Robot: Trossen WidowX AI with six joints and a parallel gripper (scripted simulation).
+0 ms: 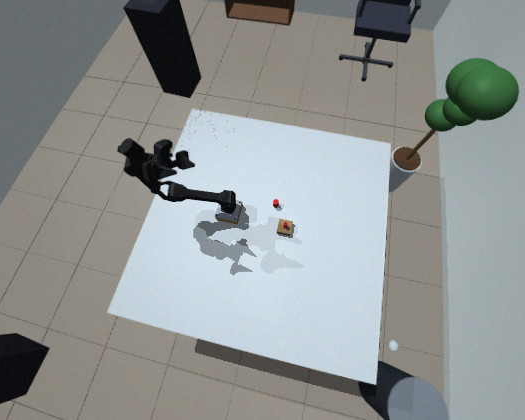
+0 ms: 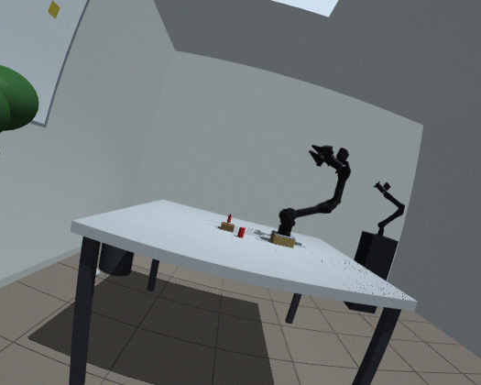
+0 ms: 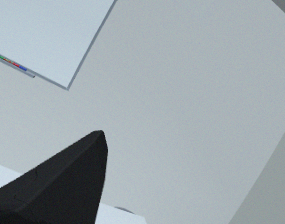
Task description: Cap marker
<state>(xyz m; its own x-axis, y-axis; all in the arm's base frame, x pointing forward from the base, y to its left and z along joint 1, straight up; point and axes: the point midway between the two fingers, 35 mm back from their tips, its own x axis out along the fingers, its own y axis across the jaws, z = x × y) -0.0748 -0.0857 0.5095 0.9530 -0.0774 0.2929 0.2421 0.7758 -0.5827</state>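
My gripper tip is 270 mm short of the red cap, 190 mm to the right of it and 550 mm above it. Round my gripper tip: holder block: 360 mm ahead, 80 mm to the left, 560 mm below.
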